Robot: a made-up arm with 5 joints.
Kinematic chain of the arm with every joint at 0, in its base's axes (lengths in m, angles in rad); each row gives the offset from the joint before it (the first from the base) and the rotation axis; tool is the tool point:
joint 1: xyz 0 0 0.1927 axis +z
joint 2: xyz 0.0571 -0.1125 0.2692 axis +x
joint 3: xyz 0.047 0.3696 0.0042 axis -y
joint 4: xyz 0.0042 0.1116 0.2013 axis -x
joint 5: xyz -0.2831 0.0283 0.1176 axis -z
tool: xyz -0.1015 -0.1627 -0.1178
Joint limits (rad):
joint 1: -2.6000..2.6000
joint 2: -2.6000..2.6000
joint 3: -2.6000..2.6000
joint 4: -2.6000..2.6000
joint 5: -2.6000..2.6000
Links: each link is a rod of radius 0.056 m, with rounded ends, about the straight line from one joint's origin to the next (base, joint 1, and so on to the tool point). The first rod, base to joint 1, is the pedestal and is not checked.
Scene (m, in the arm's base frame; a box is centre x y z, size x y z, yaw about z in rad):
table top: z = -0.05
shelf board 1: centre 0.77 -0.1 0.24 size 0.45 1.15 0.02 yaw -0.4
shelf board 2: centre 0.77 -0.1 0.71 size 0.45 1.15 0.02 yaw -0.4
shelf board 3: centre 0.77 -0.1 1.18 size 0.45 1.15 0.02 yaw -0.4
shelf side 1: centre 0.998 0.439 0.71 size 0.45 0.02 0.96 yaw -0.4
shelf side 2: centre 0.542 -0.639 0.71 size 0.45 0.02 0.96 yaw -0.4
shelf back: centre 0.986 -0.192 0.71 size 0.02 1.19 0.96 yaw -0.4
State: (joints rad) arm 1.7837 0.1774 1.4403 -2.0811 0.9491
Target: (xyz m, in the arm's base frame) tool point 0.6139 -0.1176 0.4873
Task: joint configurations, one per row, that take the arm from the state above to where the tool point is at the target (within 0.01 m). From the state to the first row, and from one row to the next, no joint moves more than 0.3 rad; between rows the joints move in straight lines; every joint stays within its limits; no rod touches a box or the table.
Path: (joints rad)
1: 1.4948 0.2446 1.5563 -2.1330 0.9777
2: 1.2060 0.3117 1.6722 -2.1849 1.0063
3: 0.9171 0.3789 1.7882 -2.2368 1.0349
4: 0.6282 0.4461 1.9042 -2.2887 1.0635
5: 0.3393 0.5133 2.0202 -2.3406 1.0921
6: 0.0505 0.5804 2.1361 -2.3924 1.1207
7: -0.2384 0.6476 2.2521 -2.4443 1.1493
8: -0.5273 0.7148 2.3681 -2.4962 1.1779
9: -0.8162 0.7820 2.4840 -2.5481 1.2065
10: -1.1050 0.8491 2.6000 -2.6000 1.2351

